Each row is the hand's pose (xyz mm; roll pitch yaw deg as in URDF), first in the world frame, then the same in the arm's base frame.
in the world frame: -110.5 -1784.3 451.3 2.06 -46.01 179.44
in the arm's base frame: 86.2 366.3 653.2 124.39 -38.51 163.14
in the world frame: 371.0 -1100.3 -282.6 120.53 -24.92 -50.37
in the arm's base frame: 287.4 -228.0 -265.9 38.00 -5.45 61.10
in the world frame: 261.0 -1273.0 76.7 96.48 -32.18 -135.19
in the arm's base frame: 139.3 65.5 -15.0 -75.16 -66.67 119.53
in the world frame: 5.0 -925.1 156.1 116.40 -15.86 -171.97
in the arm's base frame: -256.2 -123.7 -40.6 -145.87 -56.69 -158.47
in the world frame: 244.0 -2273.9 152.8 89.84 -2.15 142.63
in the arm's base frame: 750.3 481.9 664.1 171.03 -11.36 -143.70
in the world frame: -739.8 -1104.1 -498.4 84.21 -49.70 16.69
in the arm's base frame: -94.4 -942.0 524.6 56.43 27.38 108.91
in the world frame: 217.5 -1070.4 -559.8 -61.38 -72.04 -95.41
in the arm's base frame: 360.4 -533.6 -215.4 165.27 -21.84 113.56
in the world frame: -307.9 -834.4 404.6 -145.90 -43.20 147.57
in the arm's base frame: -607.1 -113.3 170.8 -51.51 -17.90 174.08
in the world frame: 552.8 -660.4 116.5 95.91 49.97 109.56
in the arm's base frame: -156.0 17.1 -625.3 -162.92 20.95 -93.03
